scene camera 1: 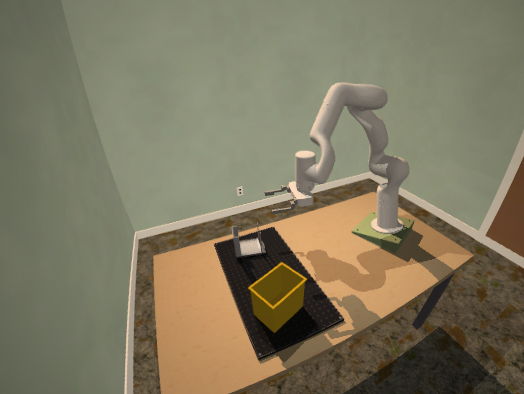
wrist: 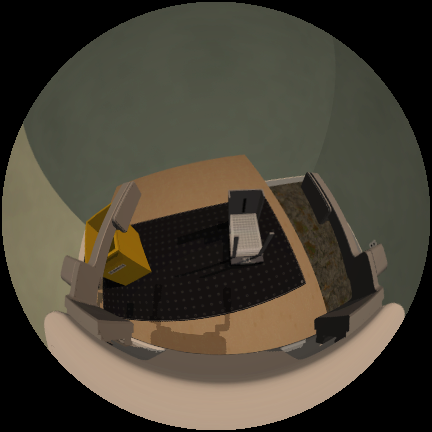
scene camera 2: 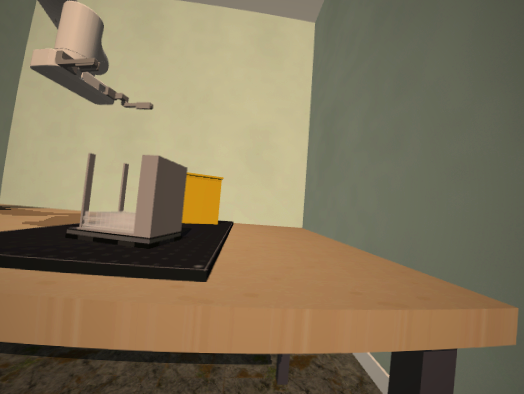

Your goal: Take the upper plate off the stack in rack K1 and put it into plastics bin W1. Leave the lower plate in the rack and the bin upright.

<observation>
I see my gripper and a yellow plastics bin W1.
My gripper shows as well in the wrist view.
</observation>
